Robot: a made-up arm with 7 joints. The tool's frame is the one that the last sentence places.
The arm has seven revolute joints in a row. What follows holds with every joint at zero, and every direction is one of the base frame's. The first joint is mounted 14.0 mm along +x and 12.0 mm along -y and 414.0 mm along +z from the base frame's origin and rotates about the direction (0, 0.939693, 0.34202). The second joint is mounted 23.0 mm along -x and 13.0 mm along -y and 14.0 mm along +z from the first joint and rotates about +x. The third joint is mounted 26.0 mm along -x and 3.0 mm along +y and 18.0 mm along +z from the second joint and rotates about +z. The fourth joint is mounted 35.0 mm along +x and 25.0 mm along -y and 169.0 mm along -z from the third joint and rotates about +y. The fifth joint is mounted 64.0 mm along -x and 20.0 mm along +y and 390.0 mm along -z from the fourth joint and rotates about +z. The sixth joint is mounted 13.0 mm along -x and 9.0 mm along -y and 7.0 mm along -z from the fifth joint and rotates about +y. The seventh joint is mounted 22.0 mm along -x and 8.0 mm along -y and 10.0 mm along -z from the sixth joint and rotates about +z. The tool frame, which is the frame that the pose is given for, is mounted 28.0 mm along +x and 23.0 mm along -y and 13.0 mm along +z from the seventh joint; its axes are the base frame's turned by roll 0.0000, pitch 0.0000 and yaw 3.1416 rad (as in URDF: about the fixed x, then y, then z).
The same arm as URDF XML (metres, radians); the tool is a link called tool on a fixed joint. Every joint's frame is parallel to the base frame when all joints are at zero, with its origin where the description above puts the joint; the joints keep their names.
<robot name="arm">
  <joint name="joint 1" type="continuous">
    <parent link="base"/>
    <child link="link1"/>
    <origin xyz="0.014 -0.012 0.414"/>
    <axis xyz="0 0.9397 0.342"/>
  </joint>
  <joint name="joint 2" type="continuous">
    <parent link="link1"/>
    <child link="link2"/>
    <origin xyz="-0.023 -0.013 0.014"/>
    <axis xyz="1 0 0"/>
  </joint>
  <joint name="joint 3" type="continuous">
    <parent link="link2"/>
    <child link="link3"/>
    <origin xyz="-0.026 0.003 0.018"/>
    <axis xyz="0 0 1"/>
  </joint>
  <joint name="joint 4" type="continuous">
    <parent link="link3"/>
    <child link="link4"/>
    <origin xyz="0.035 -0.025 -0.169"/>
    <axis xyz="0 1 0"/>
  </joint>
  <joint name="joint 5" type="continuous">
    <parent link="link4"/>
    <child link="link5"/>
    <origin xyz="-0.064 0.02 -0.39"/>
    <axis xyz="0 0 1"/>
  </joint>
  <joint name="joint 6" type="continuous">
    <parent link="link5"/>
    <child link="link6"/>
    <origin xyz="-0.013 -0.009 -0.007"/>
    <axis xyz="0 1 0"/>
  </joint>
  <joint name="joint 7" type="continuous">
    <parent link="link6"/>
    <child link="link7"/>
    <origin xyz="-0.022 -0.008 -0.01"/>
    <axis xyz="0 0 1"/>
  </joint>
  <joint name="tool_joint" type="fixed">
    <parent link="link7"/>
    <child link="tool"/>
    <origin xyz="0.028 -0.023 0.013" rpy="0 0 -3.1416"/>
  </joint>
  <link name="base"/>
  <link name="link1"/>
  <link name="link2"/>
  <link name="link3"/>
  <link name="link4"/>
  <link name="link5"/>
  <link name="link6"/>
  <link name="link7"/>
  <link name="tool"/>
</robot>

